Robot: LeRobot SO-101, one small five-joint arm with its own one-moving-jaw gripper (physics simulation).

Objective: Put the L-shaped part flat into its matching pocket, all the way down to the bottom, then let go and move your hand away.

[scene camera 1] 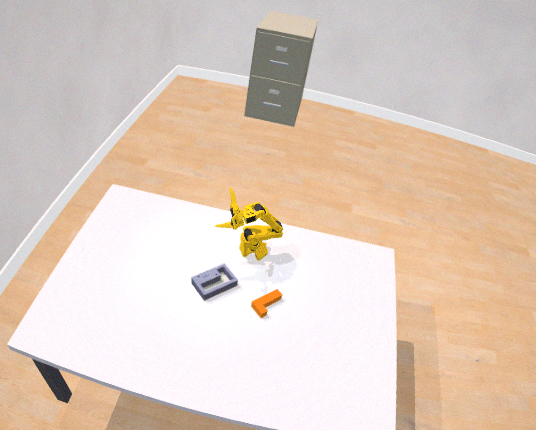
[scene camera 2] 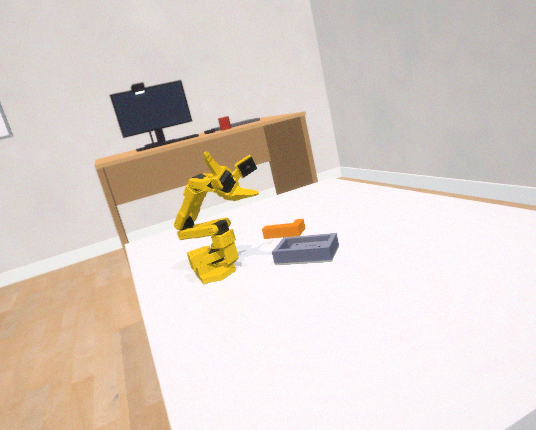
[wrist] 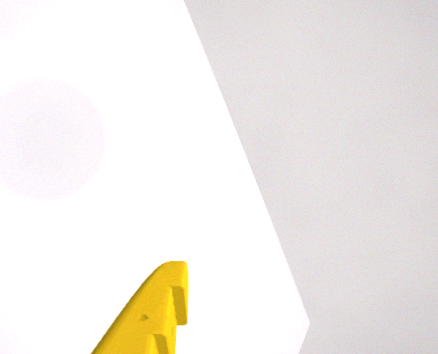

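Pixels of known places: end effector, tool point: [scene camera 1: 215, 225] [scene camera 2: 256, 192] [wrist: 187, 284]; arm's base, origin of the base link: [scene camera 1: 252, 254] [scene camera 2: 222, 270].
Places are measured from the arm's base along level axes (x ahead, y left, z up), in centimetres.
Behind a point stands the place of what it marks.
Note:
The orange L-shaped part [scene camera 1: 259, 305] @[x 25.3, y 7.3, z 3.0 cm] [scene camera 2: 281, 231] @[x 20.6, y 8.0, z 1.8 cm] lies flat on the white table, beside and apart from the grey-blue pocket tray [scene camera 1: 220, 291] @[x 22.2, y -7.0, z 1.4 cm] [scene camera 2: 302, 257] @[x 16.1, y -13.6, z 1.6 cm]. The tray's recess shows no part in it in scene view 1. My yellow gripper [scene camera 1: 223, 207] [scene camera 2: 232, 173] is fully open and empty, raised high above the table near the arm's base, with its jaws spread wide apart. It is well away from the part and the tray. In the wrist view one notched jaw shows at the bottom; the part and the tray do not show there.
The white table [scene camera 1: 125, 320] @[x 43.5, y -34.7, z 0.0 cm] [scene camera 2: 350, 340] @[x 7.4, y -45.7, z 0.0 cm] carries the arm near its back edge in scene view 1. A filing cabinet [scene camera 1: 275, 75] stands on the floor behind it. A wooden desk [scene camera 2: 290, 160] with a monitor [scene camera 2: 152, 109] and a red cup [scene camera 2: 224, 123] stands beyond the table.

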